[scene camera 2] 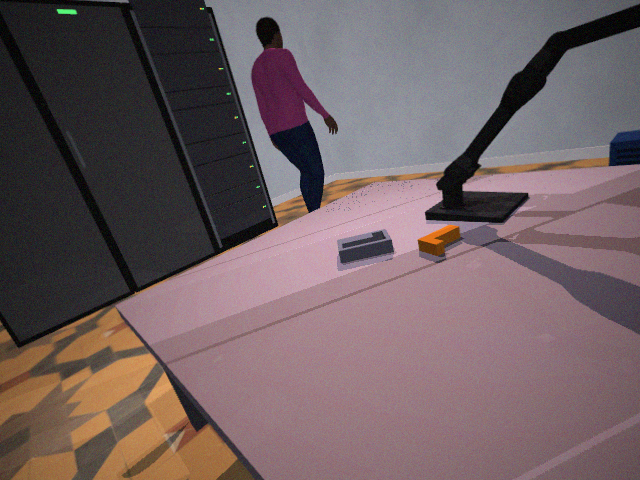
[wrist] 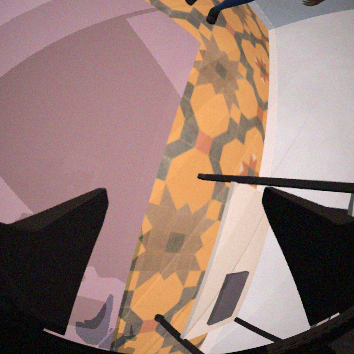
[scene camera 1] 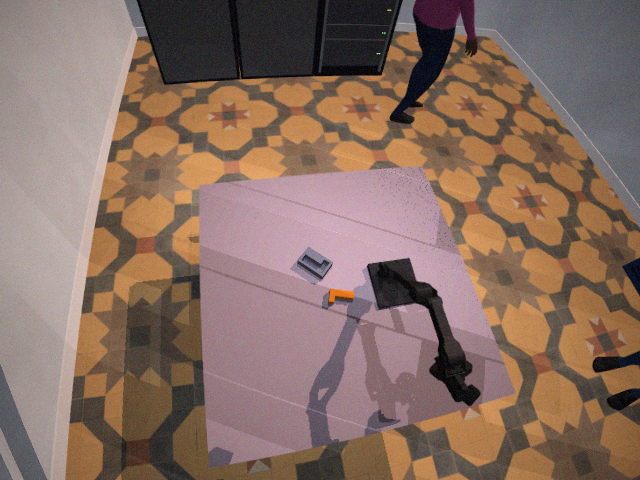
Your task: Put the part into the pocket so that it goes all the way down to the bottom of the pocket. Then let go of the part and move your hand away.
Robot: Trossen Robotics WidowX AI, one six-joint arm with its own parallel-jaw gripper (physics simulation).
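Where they show: gripper, between the fingertips: [wrist: 186, 195]; arm's base, origin of its link: [scene camera 2: 453, 205] [scene camera 1: 384, 272].
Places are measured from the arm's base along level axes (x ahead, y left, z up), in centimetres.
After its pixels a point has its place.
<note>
The part is an orange L-shaped block [scene camera 1: 340, 295] @[x 24.5, y 3.3, z 0.6 cm] [scene camera 2: 439, 239] @[x 25.5, y 3.2, z -0.3 cm]. It lies flat on the pink table, apart from the pocket block and between it and the arm's base. The pocket is an L-shaped recess in a grey block [scene camera 1: 321, 272] @[x 27.8, y -10.9, z -2.0 cm] [scene camera 2: 366, 252] @[x 32.9, y -13.3, z -0.8 cm], which sits on the table; no part shows inside the recess. My gripper [wrist: 186, 195] @[x 1.9, y 56.7, z 16.3 cm] is open, its two dark fingers wide apart with nothing between them. In scene camera 1 it is at the far end of the arm, high above the table's near right corner, well away from the part and the pocket block. Neither shows in the wrist view.
The arm's black base plate [scene camera 1: 387, 294] @[x 3.3, y 10.0, z -0.6 cm] [scene camera 2: 475, 212] @[x 5.9, y 7.4, z -0.5 cm] stands on the pink table [scene camera 1: 258, 335] @[x 63.8, y 7.2, z -2.4 cm] [scene camera 2: 361, 361] @[x 67.0, y 3.3, z -2.4 cm] [wrist: 90, 115] @[x -6.5, y 53.7, z -2.4 cm], right of the part. Dark cabinets [scene camera 1: 186, 41] [scene camera 2: 87, 129] and a person in a magenta top [scene camera 1: 439, 15] [scene camera 2: 279, 93] stand beyond the table. Arm shadows cross the table.
</note>
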